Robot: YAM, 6 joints.
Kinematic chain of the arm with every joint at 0, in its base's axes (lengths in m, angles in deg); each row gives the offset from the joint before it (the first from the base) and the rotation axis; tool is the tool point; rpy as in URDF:
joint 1: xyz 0 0 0.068 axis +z
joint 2: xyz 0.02 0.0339 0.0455 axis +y
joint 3: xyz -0.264 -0.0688 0 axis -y
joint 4: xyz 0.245 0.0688 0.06 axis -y
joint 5: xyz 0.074 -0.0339 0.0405 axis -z
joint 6: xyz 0.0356 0 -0.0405 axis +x
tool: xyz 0 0 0 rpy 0 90 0
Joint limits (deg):
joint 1: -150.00..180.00
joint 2: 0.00..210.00
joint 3: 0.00..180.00
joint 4: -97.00..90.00
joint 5: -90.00..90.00
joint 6: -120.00..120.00
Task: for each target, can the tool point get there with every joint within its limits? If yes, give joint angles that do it. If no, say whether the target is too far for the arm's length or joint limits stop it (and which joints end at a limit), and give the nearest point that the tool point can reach.
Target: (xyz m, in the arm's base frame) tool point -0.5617 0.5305 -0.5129
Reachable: no: too far | nearest point -0.3721 0.3514 -0.2668 | short by 0.359 m
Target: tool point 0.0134 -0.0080 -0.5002
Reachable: no: joint limits stop it (at a limit: joint 2) | nearest point 0.0782 -0.0467 -0.3442 | short by 0.173 m
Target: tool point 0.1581 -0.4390 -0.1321
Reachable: yes | joints -71.69 187.01 146.41 -71.61 -19.96 -3.55
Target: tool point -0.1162 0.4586 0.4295
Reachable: yes | joints -76.68 19.11 156.07 -34.45 12.06 39.16
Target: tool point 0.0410 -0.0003 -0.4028
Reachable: no: joint limits stop it (at a limit: joint 2) | nearest point 0.0766 -0.0006 -0.3368 | short by 0.075 m
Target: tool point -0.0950 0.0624 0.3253
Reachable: yes | joints 150.05 31.04 15.04 67.69 10.74 95.77
